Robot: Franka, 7 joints.
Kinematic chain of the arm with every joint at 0, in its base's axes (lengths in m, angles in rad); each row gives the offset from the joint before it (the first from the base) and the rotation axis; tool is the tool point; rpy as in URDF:
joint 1: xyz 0 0 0.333 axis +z
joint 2: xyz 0 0 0 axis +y
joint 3: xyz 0 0 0.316 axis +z
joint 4: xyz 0.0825 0 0 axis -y
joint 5: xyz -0.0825 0 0.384 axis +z
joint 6: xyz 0 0 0 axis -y
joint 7: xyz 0.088 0 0 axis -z
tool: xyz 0 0 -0.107 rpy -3.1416 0 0
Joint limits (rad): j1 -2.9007..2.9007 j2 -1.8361..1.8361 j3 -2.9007..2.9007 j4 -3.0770..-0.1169 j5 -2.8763..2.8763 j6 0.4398..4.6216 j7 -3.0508..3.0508
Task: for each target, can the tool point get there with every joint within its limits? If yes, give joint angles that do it. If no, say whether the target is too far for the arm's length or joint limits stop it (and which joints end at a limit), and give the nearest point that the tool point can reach.
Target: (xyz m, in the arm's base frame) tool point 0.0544 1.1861 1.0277
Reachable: no: too far | nearest point 0.0339 0.7397 0.7662 | short by 0.518 m
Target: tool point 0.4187 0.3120 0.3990
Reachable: yes | joints -0.7756 0.1783 1.2811 -2.3988 -0.8337 3.3901 1.9918
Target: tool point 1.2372 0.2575 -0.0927
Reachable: no: too far | nearest point 0.7959 0.1657 0.0591 | short by 0.476 m
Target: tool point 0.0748 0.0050 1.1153
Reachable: yes | joints 1.8205 -0.5330 -0.2975 -0.6787 0.4284 1.6203 -2.1578
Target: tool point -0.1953 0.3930 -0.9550
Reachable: no: too far | nearest point -0.1584 0.3188 -0.3558 | short by 0.605 m
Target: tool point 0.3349 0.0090 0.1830
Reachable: yes | joints 1.5890 1.2156 -1.3864 -2.4855 -2.4245 3.4777 -1.8627
